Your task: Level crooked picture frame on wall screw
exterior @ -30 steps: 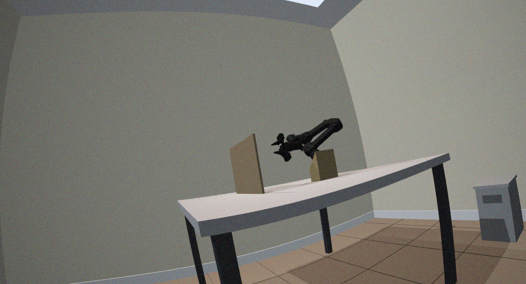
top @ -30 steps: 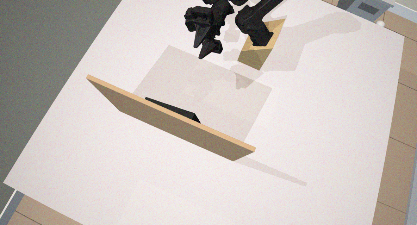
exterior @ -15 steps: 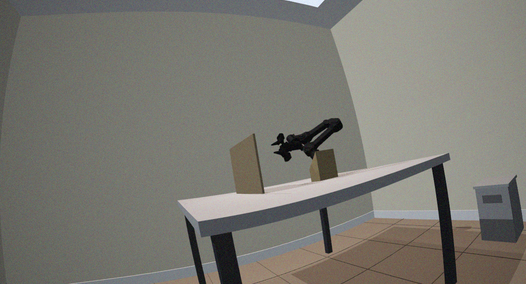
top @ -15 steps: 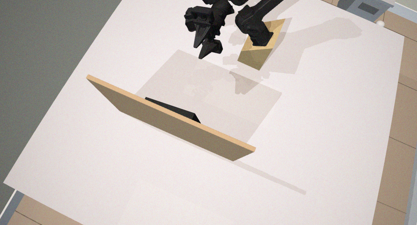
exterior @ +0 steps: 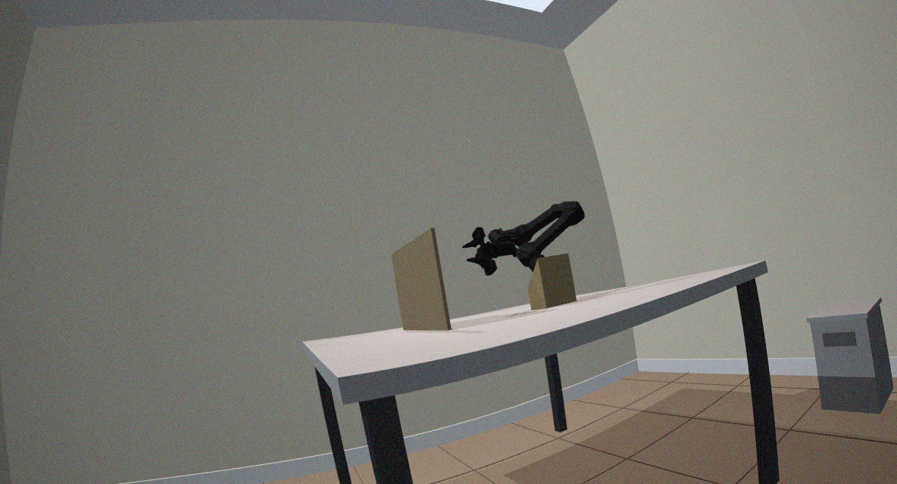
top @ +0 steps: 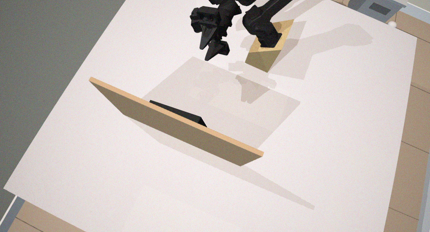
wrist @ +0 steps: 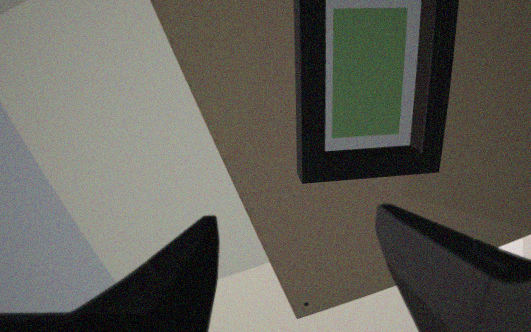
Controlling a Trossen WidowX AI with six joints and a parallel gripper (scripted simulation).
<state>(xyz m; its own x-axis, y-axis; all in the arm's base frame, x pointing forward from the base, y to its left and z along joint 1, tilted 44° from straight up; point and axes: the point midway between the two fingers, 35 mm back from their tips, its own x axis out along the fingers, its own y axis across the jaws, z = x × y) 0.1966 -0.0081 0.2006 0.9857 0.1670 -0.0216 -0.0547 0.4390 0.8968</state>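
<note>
The black picture frame lies 19 cm ahead of my gripper tip, 9 cm below it and 3 cm to the left of it. Round my gripper tip: wooden wall panel (20 cm ahead, 10 cm below, 4 cm to the left).
</note>
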